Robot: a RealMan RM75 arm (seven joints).
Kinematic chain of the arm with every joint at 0, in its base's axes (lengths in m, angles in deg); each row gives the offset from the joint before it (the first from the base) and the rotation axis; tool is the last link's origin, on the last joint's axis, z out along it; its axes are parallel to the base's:
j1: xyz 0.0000 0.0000 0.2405 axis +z
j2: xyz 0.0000 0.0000 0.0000 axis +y
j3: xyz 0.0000 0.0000 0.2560 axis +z
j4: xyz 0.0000 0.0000 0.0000 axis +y
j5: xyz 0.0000 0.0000 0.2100 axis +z
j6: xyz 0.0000 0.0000 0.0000 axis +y
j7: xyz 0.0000 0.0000 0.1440 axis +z
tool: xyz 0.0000 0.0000 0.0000
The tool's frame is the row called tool.
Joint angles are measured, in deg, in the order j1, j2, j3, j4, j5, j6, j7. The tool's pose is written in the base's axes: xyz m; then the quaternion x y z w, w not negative. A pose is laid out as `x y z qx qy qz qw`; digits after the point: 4 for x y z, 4 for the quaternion.
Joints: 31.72 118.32 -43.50 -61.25 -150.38 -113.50 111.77
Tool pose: 0.2736 0.2883 0.0471 0.9231 -0.3736 0.0849 0.0335
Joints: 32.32 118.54 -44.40 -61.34 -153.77 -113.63 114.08
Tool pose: 0.2760 0.2876 0.0461 0.9117 -0.3919 0.1179 0.0352
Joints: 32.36 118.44 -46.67 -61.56 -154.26 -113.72 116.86
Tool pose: 0.2750 0.2872 0.0443 0.9035 -0.4040 0.1382 0.0386
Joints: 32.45 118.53 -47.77 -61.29 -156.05 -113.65 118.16
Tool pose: 0.2776 0.2855 0.0426 0.8955 -0.4135 0.1595 0.0410
